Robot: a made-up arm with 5 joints. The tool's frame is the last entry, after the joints. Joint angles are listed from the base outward. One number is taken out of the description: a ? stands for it. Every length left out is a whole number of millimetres.
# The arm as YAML. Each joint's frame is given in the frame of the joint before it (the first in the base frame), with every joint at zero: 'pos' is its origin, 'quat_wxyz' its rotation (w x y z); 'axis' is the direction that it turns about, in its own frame. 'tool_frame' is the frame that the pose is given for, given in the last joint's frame.
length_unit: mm
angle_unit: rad
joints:
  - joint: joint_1
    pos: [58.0, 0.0, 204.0]
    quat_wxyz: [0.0, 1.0, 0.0, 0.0]
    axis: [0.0, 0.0, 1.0]
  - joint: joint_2
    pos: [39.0, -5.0, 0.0]
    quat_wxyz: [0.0, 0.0, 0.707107, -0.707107]
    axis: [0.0, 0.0, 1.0]
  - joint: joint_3
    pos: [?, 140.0, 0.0]
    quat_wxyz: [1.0, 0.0, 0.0, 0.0]
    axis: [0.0, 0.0, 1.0]
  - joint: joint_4
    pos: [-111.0, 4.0, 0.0]
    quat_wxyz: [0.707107, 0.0, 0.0, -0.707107]
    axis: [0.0, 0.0, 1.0]
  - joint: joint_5
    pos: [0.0, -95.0, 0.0]
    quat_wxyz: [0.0, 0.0, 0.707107, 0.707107]
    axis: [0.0, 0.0, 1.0]
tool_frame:
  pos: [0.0, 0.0, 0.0]
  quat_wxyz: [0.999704, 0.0, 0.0, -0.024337]
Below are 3 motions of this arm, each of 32 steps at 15 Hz.
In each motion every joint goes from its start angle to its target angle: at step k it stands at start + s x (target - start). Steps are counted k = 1, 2, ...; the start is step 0. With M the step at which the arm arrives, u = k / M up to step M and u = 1 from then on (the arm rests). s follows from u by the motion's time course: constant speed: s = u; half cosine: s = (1 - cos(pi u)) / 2; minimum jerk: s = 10 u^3 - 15 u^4 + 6 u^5.
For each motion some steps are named. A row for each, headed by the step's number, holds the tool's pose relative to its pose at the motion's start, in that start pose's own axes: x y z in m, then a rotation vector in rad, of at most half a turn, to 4 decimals.
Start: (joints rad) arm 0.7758 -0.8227 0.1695 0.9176 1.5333
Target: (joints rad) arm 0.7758 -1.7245 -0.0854 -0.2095 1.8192
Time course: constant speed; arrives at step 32
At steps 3, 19, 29, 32:
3: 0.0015 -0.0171 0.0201 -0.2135 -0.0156 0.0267
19: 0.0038 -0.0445 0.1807 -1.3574 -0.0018 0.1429
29: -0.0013 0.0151 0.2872 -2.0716 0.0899 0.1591
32: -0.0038 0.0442 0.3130 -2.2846 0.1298 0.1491

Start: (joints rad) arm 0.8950 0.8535 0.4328 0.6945 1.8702
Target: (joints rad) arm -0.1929 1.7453 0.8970 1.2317 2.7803
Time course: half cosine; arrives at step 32
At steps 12, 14, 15, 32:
12: 0.0462 0.0622 -0.0390 0.6248 -0.0175 0.5318
14: 0.0516 0.0838 -0.0430 0.8265 -0.0261 0.6608
15: 0.0531 0.0947 -0.0436 0.9332 -0.0317 0.7193
32: 0.0468 0.1769 0.0022 2.1658 -0.1655 0.8057

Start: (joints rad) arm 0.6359 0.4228 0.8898 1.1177 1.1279
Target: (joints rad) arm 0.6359 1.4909 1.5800 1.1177 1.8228
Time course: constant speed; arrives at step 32
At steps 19, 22, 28, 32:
19: -0.0388 0.0725 -0.0294 1.0084 0.2957 0.3742
22: -0.0446 0.0833 -0.0226 1.1805 0.3048 0.4177
28: -0.0534 0.0997 -0.0014 1.5310 0.2906 0.4818
32: -0.0565 0.1055 0.0170 1.7672 0.2565 0.5035

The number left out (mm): -35.0
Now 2 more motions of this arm.
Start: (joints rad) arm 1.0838 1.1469 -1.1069 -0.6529 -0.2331
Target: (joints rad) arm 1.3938 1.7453 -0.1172 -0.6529 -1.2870
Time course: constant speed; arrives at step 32
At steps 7, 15, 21, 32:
7: -0.0655 -0.0457 0.0424 -0.1915 0.2969 -0.1992
15: -0.1209 -0.0890 0.1170 -0.5038 0.5735 -0.4346
21: -0.1458 -0.1101 0.1853 -0.7950 0.7286 -0.6052
32: -0.1523 -0.1148 0.3174 -1.4338 0.8787 -0.8686

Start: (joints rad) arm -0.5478 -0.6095 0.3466 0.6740 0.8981
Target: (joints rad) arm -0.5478 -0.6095 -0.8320 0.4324 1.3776
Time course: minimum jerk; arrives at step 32
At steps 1, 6, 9, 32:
1: 0.0000 -0.0001 0.0000 -0.0003 -0.0003 0.0001
6: 0.0075 -0.0085 0.0045 -0.0525 -0.0451 0.0234
9: 0.0208 -0.0236 0.0148 -0.1527 -0.1255 0.0665
32: 0.0839 -0.0954 0.1997 -1.2690 -0.6633 0.3955

